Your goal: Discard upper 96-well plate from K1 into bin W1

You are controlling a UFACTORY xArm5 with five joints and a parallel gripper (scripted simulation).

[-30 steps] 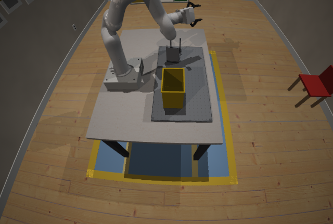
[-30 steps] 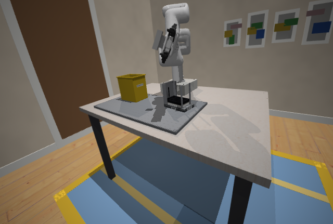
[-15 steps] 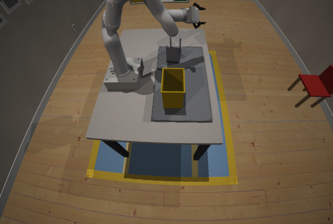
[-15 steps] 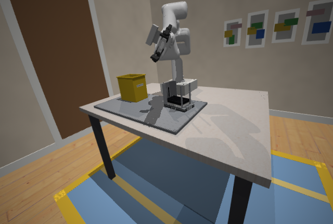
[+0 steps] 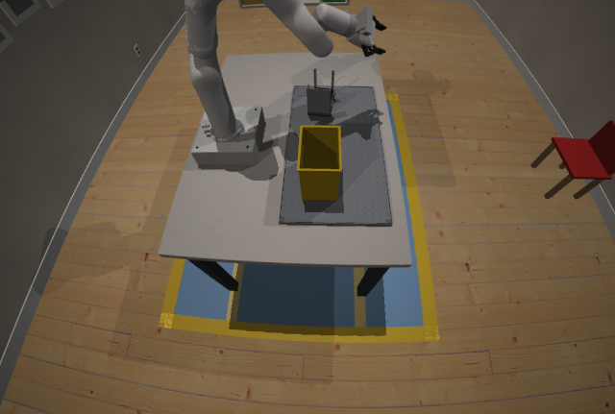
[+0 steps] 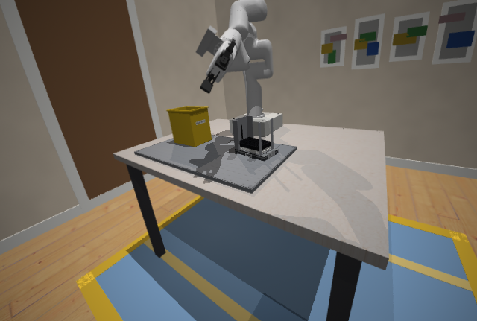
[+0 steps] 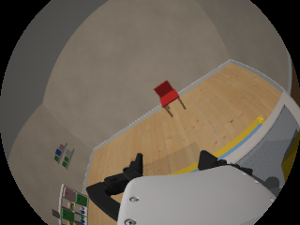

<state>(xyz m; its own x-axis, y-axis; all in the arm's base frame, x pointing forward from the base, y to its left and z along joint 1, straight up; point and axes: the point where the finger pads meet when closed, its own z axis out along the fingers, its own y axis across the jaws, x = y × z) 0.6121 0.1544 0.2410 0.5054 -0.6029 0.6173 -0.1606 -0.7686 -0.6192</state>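
Now: the dark 96-well plate 220 mm behind my hand, 10 mm to the left of it and 270 mm below it. Also, from my hand: yellow plastics bin W1: 270 mm behind, 380 mm to the right, 220 mm below; white well plate: 220 mm behind, 10 mm to the left, 280 mm below.
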